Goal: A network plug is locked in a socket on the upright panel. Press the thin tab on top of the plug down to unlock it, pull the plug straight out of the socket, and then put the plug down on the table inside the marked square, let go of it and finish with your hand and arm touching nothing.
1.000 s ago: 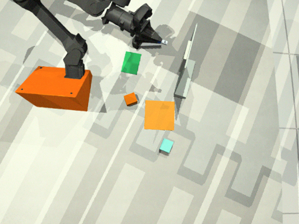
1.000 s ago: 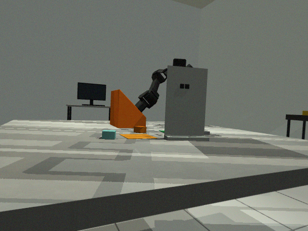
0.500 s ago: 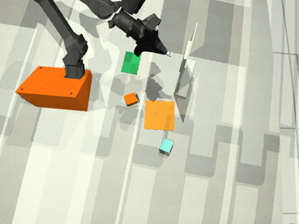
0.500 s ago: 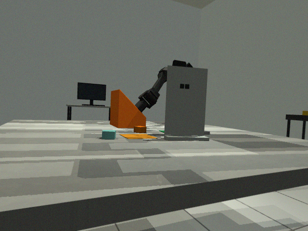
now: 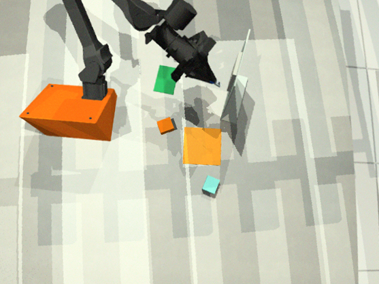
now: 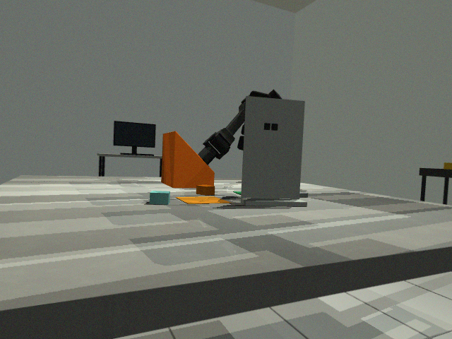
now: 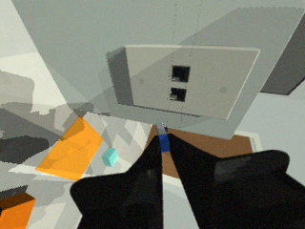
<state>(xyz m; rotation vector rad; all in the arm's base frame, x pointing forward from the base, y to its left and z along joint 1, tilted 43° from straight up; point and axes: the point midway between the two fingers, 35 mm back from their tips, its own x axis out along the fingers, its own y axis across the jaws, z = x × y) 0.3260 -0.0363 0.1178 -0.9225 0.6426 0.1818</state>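
Right now the orange marked square is 1 cm behind my gripper tip, 13 cm to the right of it and 20 cm below it. The rest, counted from my gripper tip: orange cube: 13 cm behind, 9 cm to the right, 19 cm below; then network plug: 1 cm ahead; then grey panel: 7 cm ahead, 4 cm to the left, 7 cm below.
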